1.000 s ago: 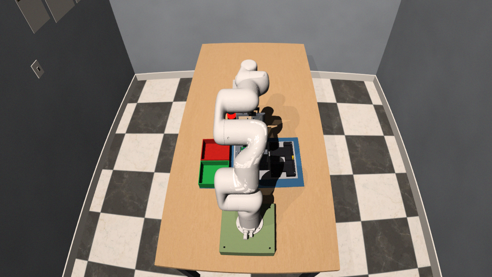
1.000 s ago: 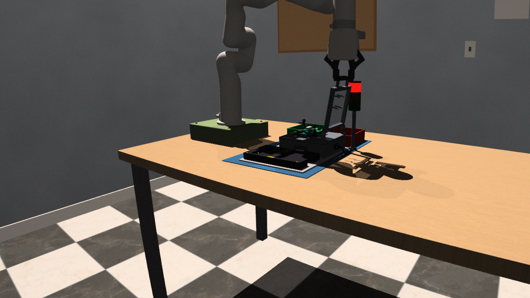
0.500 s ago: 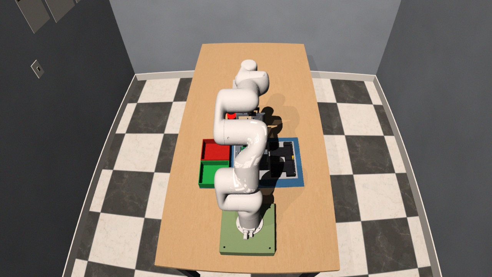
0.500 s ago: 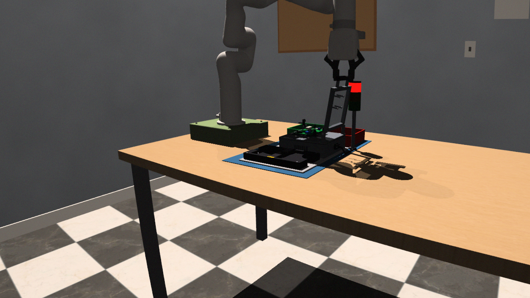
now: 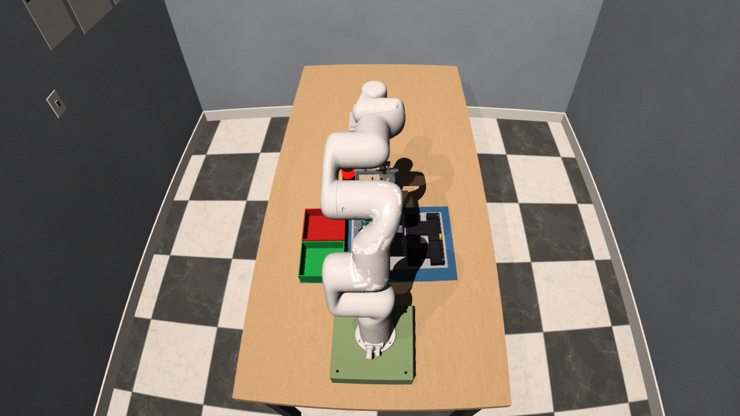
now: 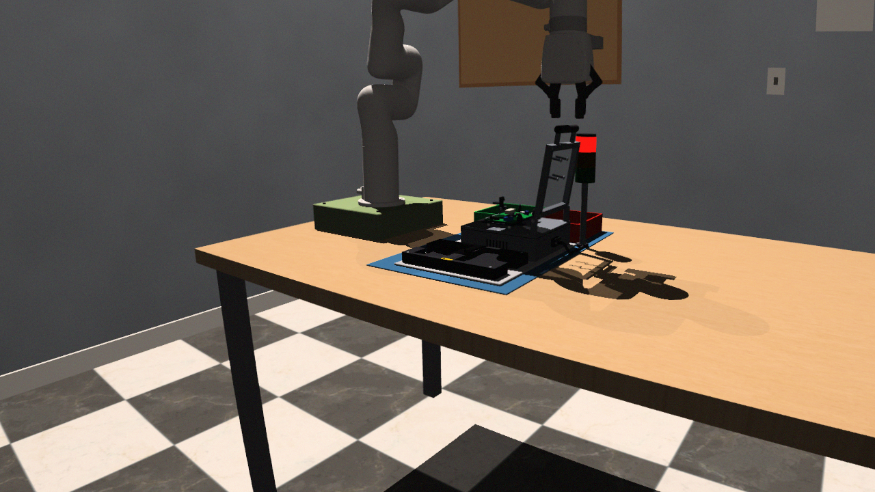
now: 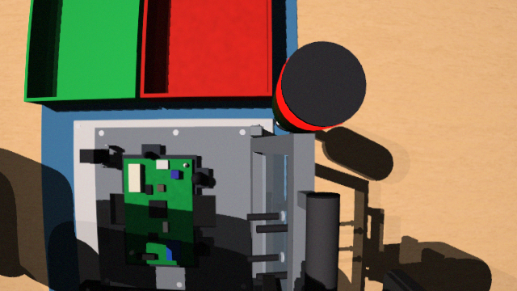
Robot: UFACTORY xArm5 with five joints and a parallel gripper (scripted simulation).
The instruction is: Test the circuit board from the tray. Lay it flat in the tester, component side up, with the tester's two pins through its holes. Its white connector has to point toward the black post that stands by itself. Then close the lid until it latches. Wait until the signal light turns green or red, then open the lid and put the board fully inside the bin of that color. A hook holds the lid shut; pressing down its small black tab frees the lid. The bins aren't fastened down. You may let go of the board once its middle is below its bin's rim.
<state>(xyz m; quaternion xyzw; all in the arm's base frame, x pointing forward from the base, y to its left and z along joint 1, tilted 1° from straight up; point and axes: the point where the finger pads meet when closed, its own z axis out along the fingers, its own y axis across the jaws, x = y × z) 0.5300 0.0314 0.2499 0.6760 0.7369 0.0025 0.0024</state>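
Right now my hand is 24 cm above the green circuit board, 13 cm past it and 1 cm to the left of it. From my hand the other things lie so: black tab: 22 cm below, 20 cm behind, 4 cm to the left; then tester lid: 13 cm below, 2 cm behind; then red bin: 30 cm below, 19 cm to the left, 10 cm behind.
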